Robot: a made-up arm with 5 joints. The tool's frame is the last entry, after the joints. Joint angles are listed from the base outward. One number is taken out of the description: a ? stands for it. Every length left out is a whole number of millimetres.
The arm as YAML. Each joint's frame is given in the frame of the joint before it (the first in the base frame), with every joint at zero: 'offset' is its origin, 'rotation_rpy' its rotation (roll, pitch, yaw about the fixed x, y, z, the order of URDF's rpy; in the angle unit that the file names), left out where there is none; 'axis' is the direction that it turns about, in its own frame. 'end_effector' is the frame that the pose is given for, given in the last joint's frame.
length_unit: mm
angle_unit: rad
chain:
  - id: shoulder
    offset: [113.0, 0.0, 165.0]
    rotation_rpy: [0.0, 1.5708, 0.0]
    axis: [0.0, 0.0, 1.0]
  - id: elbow
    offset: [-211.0, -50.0, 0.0]
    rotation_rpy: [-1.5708, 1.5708, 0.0]
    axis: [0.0, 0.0, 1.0]
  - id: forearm
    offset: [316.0, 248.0, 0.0]
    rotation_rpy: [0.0, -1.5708, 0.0]
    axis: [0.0, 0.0, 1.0]
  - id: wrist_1
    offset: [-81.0, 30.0, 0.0]
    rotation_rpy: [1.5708, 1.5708, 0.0]
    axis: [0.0, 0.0, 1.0]
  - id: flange
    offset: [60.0, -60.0, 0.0]
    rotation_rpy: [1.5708, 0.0, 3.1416]
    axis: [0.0, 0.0, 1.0]
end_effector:
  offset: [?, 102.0, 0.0]
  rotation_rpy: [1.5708, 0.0, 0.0]
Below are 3 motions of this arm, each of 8 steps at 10 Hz.
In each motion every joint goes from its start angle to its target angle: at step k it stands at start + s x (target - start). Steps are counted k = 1, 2, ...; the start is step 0. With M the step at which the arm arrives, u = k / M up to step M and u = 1 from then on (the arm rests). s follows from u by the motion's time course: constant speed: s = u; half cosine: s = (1 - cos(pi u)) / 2; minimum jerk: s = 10 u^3 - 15 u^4 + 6 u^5.
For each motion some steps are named. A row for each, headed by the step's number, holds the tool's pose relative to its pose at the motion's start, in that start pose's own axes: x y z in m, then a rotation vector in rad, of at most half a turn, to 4 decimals.
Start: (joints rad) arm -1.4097 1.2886 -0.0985 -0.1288 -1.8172
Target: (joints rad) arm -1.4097 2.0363 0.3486 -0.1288 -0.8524
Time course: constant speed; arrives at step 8
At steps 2, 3, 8:
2: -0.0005 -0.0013 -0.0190 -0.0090 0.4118 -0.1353
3: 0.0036 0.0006 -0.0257 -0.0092 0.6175 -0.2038
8: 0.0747 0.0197 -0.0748 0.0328 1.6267 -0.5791

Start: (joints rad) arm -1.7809 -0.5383 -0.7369 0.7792 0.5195
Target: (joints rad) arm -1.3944 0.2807 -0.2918 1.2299 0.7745
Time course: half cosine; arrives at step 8
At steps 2, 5, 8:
2: 0.0225 0.0012 0.0580 0.0048 0.1956 -0.0065
5: 0.1915 0.0327 0.2383 -0.0421 0.9303 -0.0798
8: 0.3348 0.0744 0.2919 -0.1305 1.3345 -0.1537

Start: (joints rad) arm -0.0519 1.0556 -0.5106 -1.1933 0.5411
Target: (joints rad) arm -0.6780 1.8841 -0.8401 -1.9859 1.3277
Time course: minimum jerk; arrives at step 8
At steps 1, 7, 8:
1: -0.0024 -0.0037 0.0121 0.0035 0.0279 0.0157
7: 0.2322 -0.3986 0.4369 0.0678 1.0237 1.3149
8: 0.2393 -0.4048 0.4370 0.0633 1.0244 1.3395

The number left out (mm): -96.0
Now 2 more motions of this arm.
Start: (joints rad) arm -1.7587 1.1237 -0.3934 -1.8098 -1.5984
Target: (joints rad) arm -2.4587 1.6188 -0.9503 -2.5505 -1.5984
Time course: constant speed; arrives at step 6
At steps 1, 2, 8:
1: 0.0483 -0.0147 -0.0478 0.0568 0.0969 -0.1576
2: 0.0934 -0.0376 -0.0945 0.1186 0.1625 -0.3302
8: 0.2386 -0.2008 -0.2435 0.3900 0.0761 -1.0672

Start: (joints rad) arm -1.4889 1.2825 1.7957 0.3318 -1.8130
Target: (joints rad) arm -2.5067 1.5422 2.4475 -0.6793 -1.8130
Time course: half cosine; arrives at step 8
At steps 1, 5, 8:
1: -0.0239 0.0022 0.0009 0.0305 -0.0323 -0.0334
5: -0.3664 0.0752 -0.1172 0.7177 -0.7241 -0.4741
8: -0.4597 0.1253 -0.2232 1.1306 -1.1238 -0.5591

